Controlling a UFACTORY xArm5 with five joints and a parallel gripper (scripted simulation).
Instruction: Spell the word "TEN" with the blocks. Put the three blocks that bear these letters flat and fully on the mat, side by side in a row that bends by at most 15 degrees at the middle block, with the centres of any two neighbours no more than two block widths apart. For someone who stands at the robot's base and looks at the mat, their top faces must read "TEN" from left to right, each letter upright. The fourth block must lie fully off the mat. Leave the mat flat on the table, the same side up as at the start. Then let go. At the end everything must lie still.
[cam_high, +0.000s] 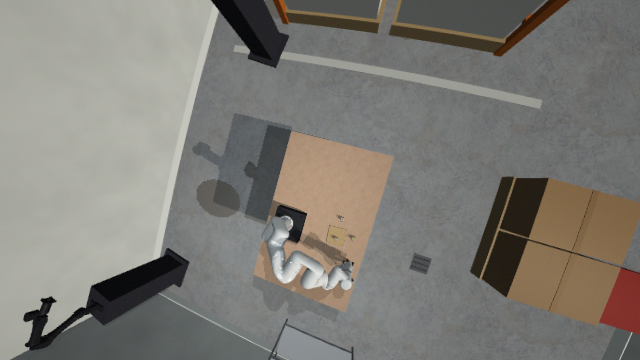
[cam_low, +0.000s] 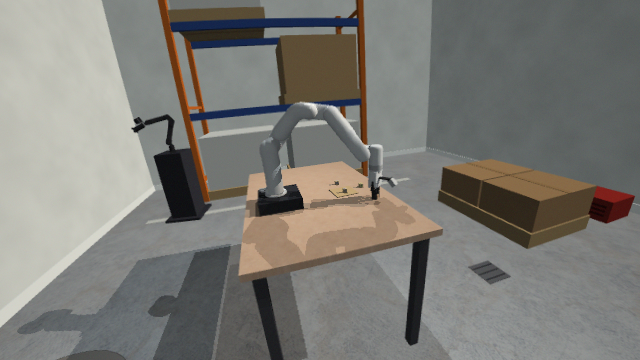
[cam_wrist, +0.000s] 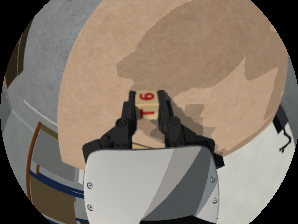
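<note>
My gripper is now 16 cm past the tan mat, 16 cm to the right of it and 2 cm above it.
</note>
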